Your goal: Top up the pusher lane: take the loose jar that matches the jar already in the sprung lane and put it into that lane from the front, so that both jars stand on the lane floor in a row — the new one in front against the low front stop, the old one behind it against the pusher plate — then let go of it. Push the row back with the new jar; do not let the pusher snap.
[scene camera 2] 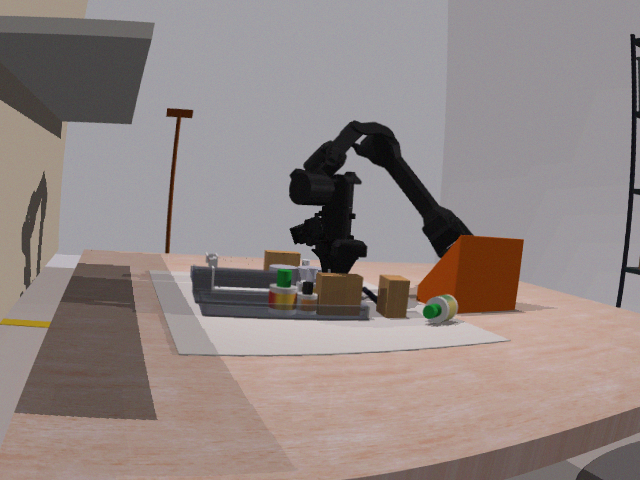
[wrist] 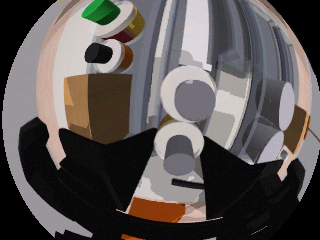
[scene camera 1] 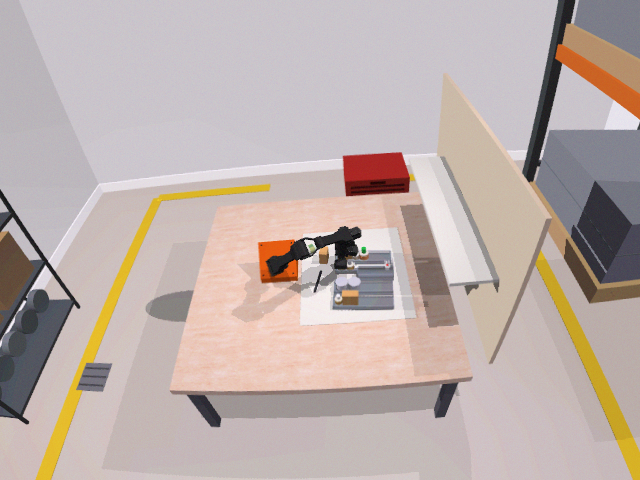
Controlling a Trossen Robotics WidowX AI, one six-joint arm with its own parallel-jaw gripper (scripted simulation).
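Observation:
Sprung lane [scene camera 2: 224,277]. Green-capped jar [scene camera 2: 438,309]. Black-lidded jar [wrist: 111,56]. Another green-capped jar [scene camera 2: 283,292]. Gripper [scene camera 2: 331,289], also in wrist view [wrist: 179,136].

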